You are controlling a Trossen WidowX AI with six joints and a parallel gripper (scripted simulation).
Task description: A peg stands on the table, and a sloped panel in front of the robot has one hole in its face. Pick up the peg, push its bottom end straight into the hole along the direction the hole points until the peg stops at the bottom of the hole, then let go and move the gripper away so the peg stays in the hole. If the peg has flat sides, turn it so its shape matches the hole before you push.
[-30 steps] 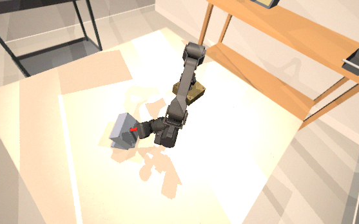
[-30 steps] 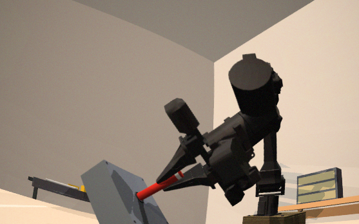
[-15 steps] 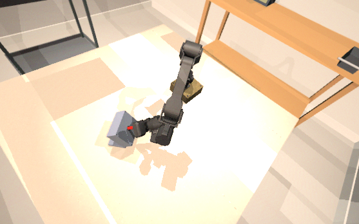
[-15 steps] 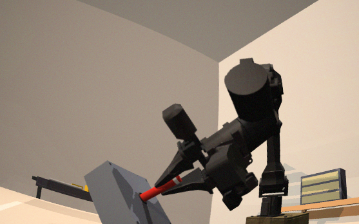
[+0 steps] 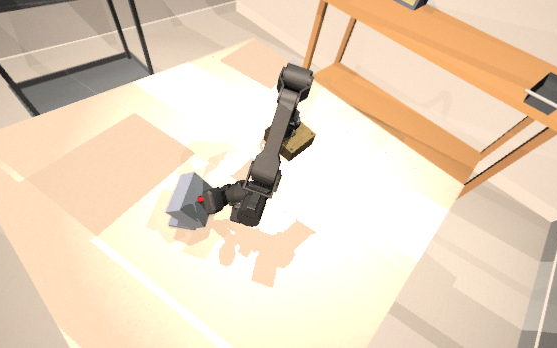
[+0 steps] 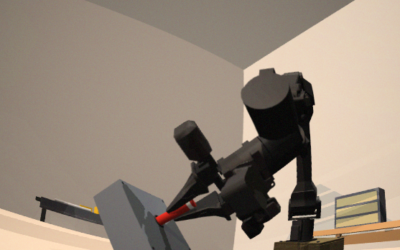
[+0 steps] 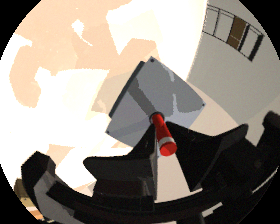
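Right now my gripper tip is 10 mm past the red peg, 10 mm to the right of it and 10 mm below it. Also, from my gripper tip: grey sloped panel: 30 mm ahead, 30 mm to the right, 30 mm below.
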